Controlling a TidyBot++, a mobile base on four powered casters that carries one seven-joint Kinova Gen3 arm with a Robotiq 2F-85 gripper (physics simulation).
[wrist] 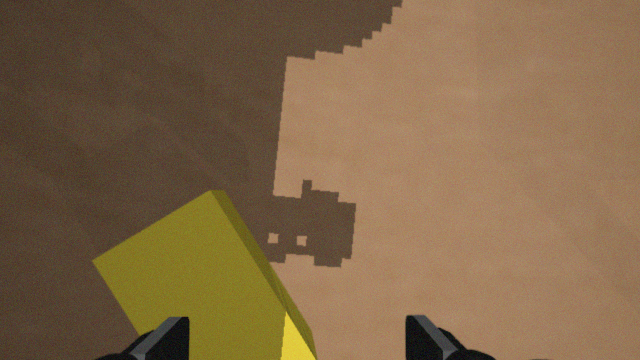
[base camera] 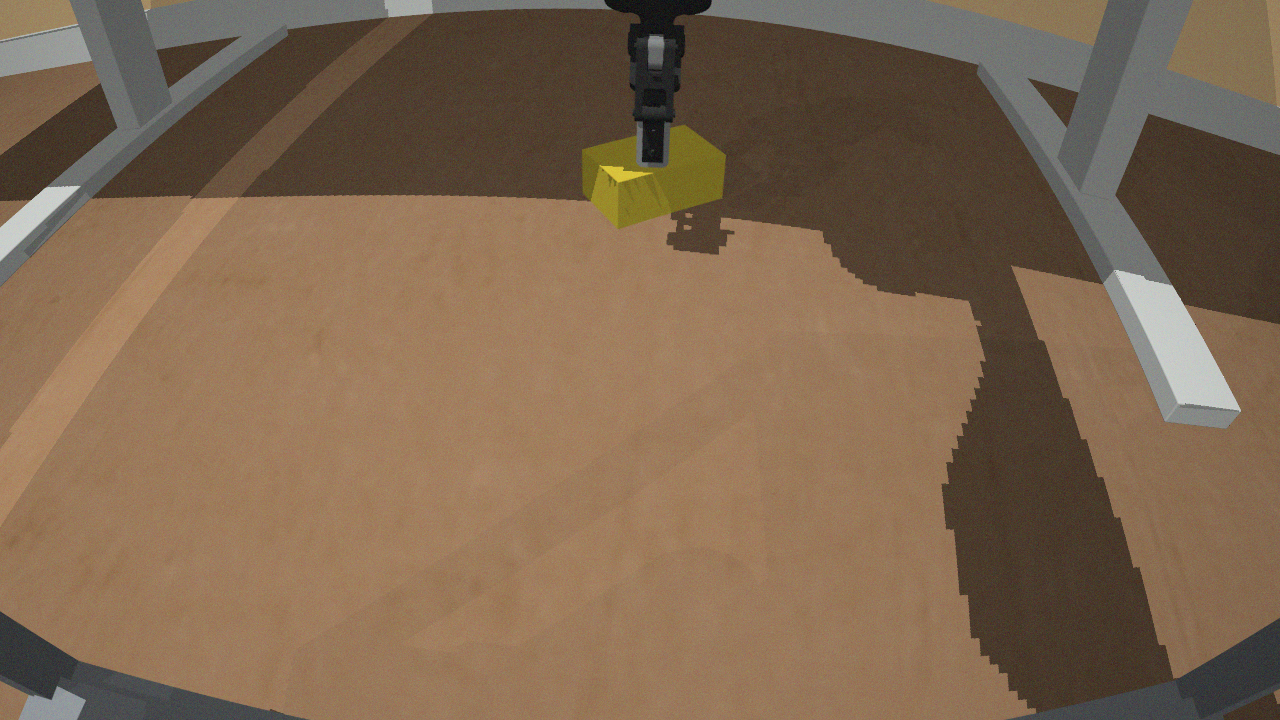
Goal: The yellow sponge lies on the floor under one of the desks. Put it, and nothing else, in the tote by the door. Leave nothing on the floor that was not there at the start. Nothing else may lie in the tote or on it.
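Frame: origin at the arm's base, x ahead, y left, z up, level; metres.
Where they show: gripper, fingertip midpoint: (wrist: 298,340) (base camera: 653,138).
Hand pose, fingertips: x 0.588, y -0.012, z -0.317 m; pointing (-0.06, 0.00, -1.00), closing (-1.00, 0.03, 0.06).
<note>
Each offset is from my fingertips to the top centre of the thing. "spot": to the spot under its first point.
The yellow sponge @(dy -0.002, dx +0.041, dz -0.035 m) (base camera: 698,174) (wrist: 195,280) is a block on the wooden floor, mostly in shade, with a small sunlit patch. In the base camera view it is at the top centre; in the wrist view it is at the lower left, set at a slant. My gripper (base camera: 652,163) (wrist: 298,340) is open and points down above the sponge. In the wrist view the left fingertip overlaps the sponge and the right fingertip is over floor to its right. The sponge's near end runs off the bottom of the wrist view. The tote does not show in either view.
A grey desk leg with a white-ended foot @(spot: dy -0.462, dx -0.143, dz -0.055 m) (base camera: 1174,344) stands at the right. Another desk foot @(spot: dy +0.680, dx +0.337, dz -0.079 m) (base camera: 192,116) with its upright is at the left. A grey bar (base camera: 832,31) crosses the back. Parts of my base frame (base camera: 161,698) show along the bottom edge. Arm shadow falls on the floor.
</note>
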